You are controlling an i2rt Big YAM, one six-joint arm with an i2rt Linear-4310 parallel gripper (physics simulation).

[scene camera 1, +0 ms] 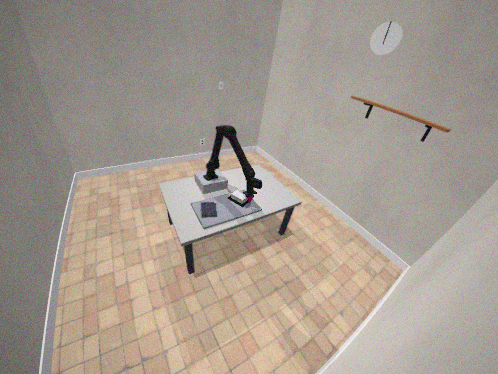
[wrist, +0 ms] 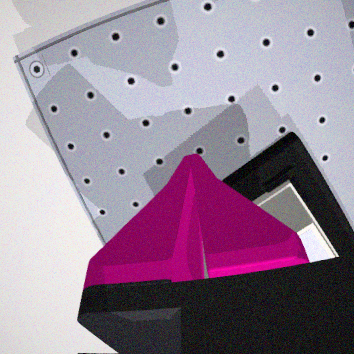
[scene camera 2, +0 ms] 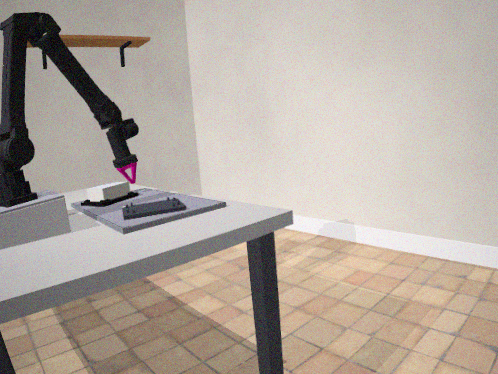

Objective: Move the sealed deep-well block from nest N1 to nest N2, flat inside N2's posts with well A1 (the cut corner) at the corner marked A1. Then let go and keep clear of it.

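Pixels of known places: gripper, between the fingertips: [scene camera 1: 249, 202] [wrist: 193, 165] [scene camera 2: 133, 183]; arm's base, origin of its link: [scene camera 1: 210, 177] [scene camera 2: 17, 202].
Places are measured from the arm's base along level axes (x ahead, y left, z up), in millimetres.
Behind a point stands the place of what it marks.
The white deep-well block [scene camera 1: 238, 195] {x 334, y 60, z -20 mm} [scene camera 2: 114, 191] {x 332, y 33, z -39 mm} [wrist: 284, 209] {x 402, y 57, z -40 mm} sits in a black nest [scene camera 2: 91, 203] {x 255, y 62, z -64 mm} [wrist: 311, 176] {x 399, y 34, z -62 mm} on the pegboard-like plate. The second nest [scene camera 1: 208, 209] {x 301, y -224, z -61 mm} [scene camera 2: 156, 208] {x 280, y -254, z -62 mm} is dark grey, with small posts, and holds no block. My gripper [scene camera 1: 250, 200] {x 448, y 88, z -35 mm} [scene camera 2: 133, 182] {x 448, y 88, z -35 mm} [wrist: 193, 165] {x 448, y 88, z -35 mm} is shut with its magenta fingers together and nothing between them. It hangs above and beside the block, near the black nest's end. In the wrist view the fingers and the gripper body hide much of the block. The nest labels, the A1 mark and the block's cut corner cannot be made out.
Both nests are on the grey plate with holes [scene camera 1: 220, 220] {x 444, y -211, z -73 mm} [scene camera 2: 206, 204] {x 397, y -322, z -73 mm} [wrist: 165, 102] {x 474, y 92, z -74 mm}, which lies on the table [scene camera 1: 176, 220] {x 246, y -478, z -86 mm} [scene camera 2: 60, 255] {x -16, y -297, z -87 mm}. The arm's base stands on a grey box [scene camera 1: 215, 186] {x 109, y -20, z -32 mm} [scene camera 2: 50, 217] {x 41, y -126, z -39 mm} behind the plate. A wooden rail [scene camera 1: 400, 114] [scene camera 2: 105, 41] is on the wall.
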